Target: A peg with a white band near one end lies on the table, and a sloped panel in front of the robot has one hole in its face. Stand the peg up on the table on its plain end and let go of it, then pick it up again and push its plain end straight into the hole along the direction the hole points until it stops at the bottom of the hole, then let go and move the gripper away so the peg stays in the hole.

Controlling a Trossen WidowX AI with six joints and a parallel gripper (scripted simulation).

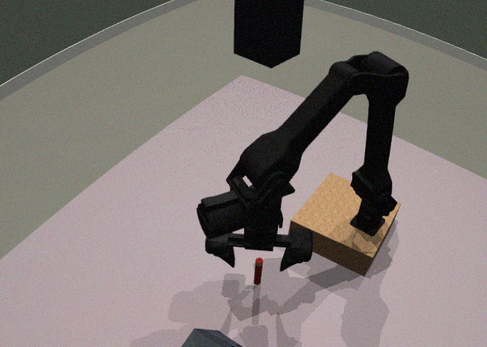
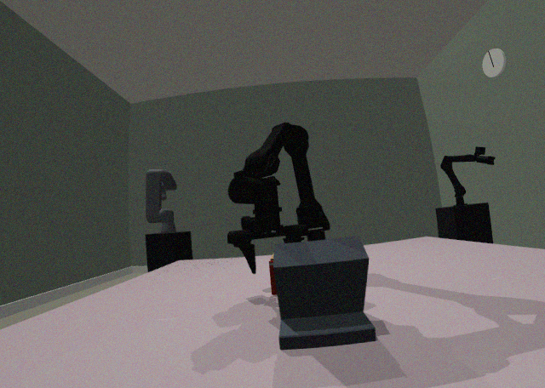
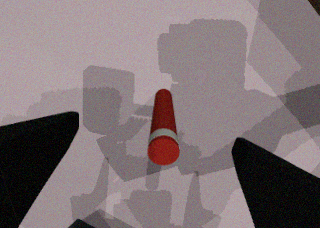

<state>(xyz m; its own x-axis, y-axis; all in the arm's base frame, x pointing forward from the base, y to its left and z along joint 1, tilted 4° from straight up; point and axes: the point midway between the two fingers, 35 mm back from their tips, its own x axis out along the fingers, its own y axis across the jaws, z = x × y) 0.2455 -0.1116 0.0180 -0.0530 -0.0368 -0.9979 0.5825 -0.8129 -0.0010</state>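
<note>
Right now my gripper tip is right at the red peg. Round my gripper tip: sloped panel: 20 cm ahead, 11 cm to the left, 2 cm above.
</note>
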